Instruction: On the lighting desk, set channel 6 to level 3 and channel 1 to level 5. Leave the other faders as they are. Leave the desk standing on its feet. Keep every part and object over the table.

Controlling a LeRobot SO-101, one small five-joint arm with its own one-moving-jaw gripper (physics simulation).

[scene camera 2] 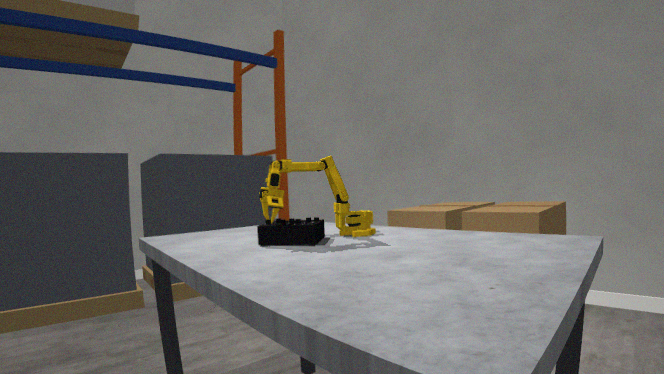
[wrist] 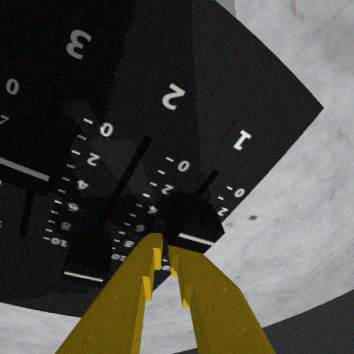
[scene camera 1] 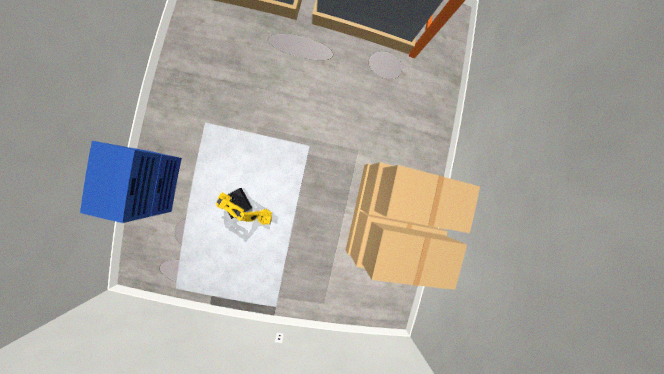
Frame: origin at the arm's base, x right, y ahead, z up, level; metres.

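Where they show: hand at its tool point: [scene camera 2: 270, 221] [wrist: 161, 246] [scene camera 1: 228, 196]; arm's base at its link origin: [scene camera 2: 352, 235] [scene camera 1: 262, 216].
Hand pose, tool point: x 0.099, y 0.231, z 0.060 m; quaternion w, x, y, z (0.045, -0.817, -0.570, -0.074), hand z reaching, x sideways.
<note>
Each offset is from my tool point to the centre of the thing. Level surfaces: height alone.
The black lighting desk @[dx -0.041, dy -0.048, dz -0.026 m] [scene camera 1: 243, 198] [scene camera 2: 291, 234] [wrist: 280, 100] stands flat on the table. In the wrist view the channel 1 fader knob @[dx -0.008, dy +0.013, dz +0.002 m] [wrist: 192, 220] has its white line a little past the printed 2; the marks beside the line are hidden. The channel 2 knob @[dx -0.007, dy -0.023, dz +0.002 m] [wrist: 89, 257] is at the 10 end of its slot. A third knob @[dx -0.044, dy -0.013, dz +0.002 m] [wrist: 25, 150] shows at the left edge, on channel 3. The channel 6 fader does not show in the wrist view. My gripper [wrist: 165, 241] [scene camera 2: 271, 221] is shut and empty, its tips at the high-number side of the channel 1 knob.
The pale grey table @[dz -0.060 m] [scene camera 1: 240, 270] [scene camera 2: 425, 290] bears the desk and the yellow arm base [scene camera 1: 265, 217] [scene camera 2: 357, 223]. Off the table stand a blue cabinet [scene camera 1: 107, 181], cardboard boxes [scene camera 1: 410, 195] [scene camera 2: 515, 220] and an orange rack post [scene camera 2: 280, 100].
</note>
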